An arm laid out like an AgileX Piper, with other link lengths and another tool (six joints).
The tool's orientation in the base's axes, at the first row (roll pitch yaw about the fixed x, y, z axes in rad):
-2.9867 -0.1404 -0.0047
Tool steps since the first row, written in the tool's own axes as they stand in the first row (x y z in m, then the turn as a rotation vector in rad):
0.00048 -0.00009 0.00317 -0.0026 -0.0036 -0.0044
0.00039 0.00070 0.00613 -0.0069 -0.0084 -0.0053
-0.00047 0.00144 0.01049 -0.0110 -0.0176 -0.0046
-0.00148 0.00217 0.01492 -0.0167 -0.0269 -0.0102
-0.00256 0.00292 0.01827 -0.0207 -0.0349 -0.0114
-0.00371 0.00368 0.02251 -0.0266 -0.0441 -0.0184
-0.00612 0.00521 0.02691 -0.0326 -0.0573 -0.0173
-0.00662 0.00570 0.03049 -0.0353 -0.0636 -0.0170
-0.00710 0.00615 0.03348 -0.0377 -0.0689 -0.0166
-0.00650 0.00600 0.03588 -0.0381 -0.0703 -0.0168
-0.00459 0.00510 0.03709 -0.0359 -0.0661 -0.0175
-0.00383 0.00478 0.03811 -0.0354 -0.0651 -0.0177
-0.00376 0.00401 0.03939 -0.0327 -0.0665 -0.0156
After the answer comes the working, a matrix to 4 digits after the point.
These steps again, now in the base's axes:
0.00091 0.00057 -0.00302 -0.0032 0.0029 0.0045
0.00125 0.00025 -0.00605 -0.0077 0.0075 0.0055
0.00102 0.00019 -0.01055 -0.0118 0.0167 0.0056
0.00065 0.00015 -0.01513 -0.0184 0.0251 0.0118
0.00005 -0.00007 -0.01868 -0.0227 0.0328 0.0136
-0.00048 -0.00016 -0.02310 -0.0296 0.0409 0.0210
-0.00223 -0.00099 -0.02798 -0.0357 0.0541 0.0211
-0.00222 -0.00092 -0.03163 -0.0384 0.0604 0.0214
-0.00227 -0.00090 -0.03469 -0.0408 0.0657 0.0215
-0.00135 -0.00039 -0.03693 -0.0413 0.0671 0.0218
0.00070 0.00068 -0.03771 -0.0391 0.0628 0.0222
0.00159 0.00115 -0.03855 -0.0386 0.0618 0.0223
0.00182 0.00211 -0.03967 -0.0357 0.0635 0.0208

The tool's axes in the first row as the columns of a matrix, in the base's axes (rounded; the answer above uses it unrounded):
0.9901 0.0169 0.1390
-0.0047 -0.9881 0.1536
0.1399 -0.1528 -0.9783

